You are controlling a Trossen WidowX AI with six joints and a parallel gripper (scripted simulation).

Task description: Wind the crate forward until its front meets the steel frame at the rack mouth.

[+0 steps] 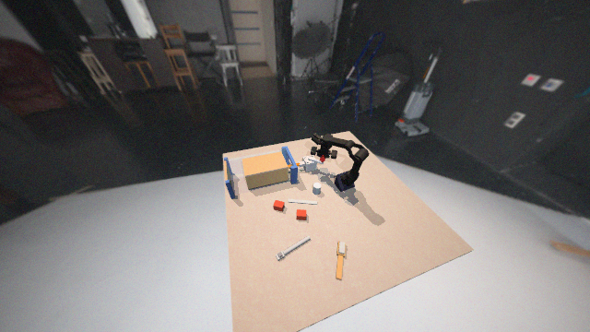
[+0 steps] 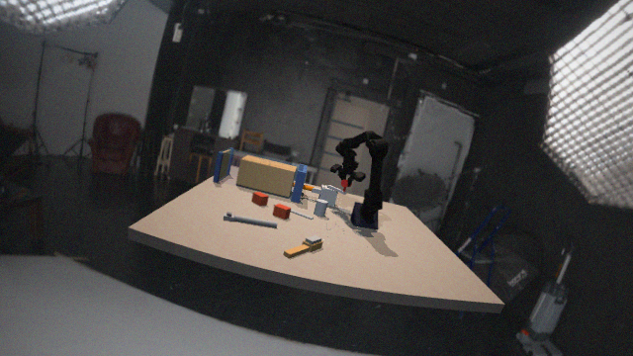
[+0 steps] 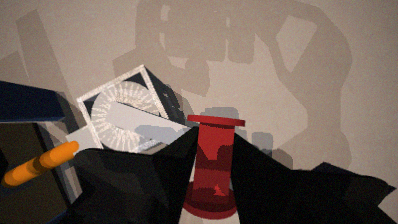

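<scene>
Now: gripper tip 3 cm short of the winch handle, 3 cm above it and 2 cm to the left of it. From my gripper tip the other things lie so: grey winch: 10 cm below, 8 cm to the right, 5 cm ahead; red knob: 1 cm to the left, 1 cm ahead; blue steel frame: 23 cm ahead, 10 cm to the right, 3 cm below.
</scene>
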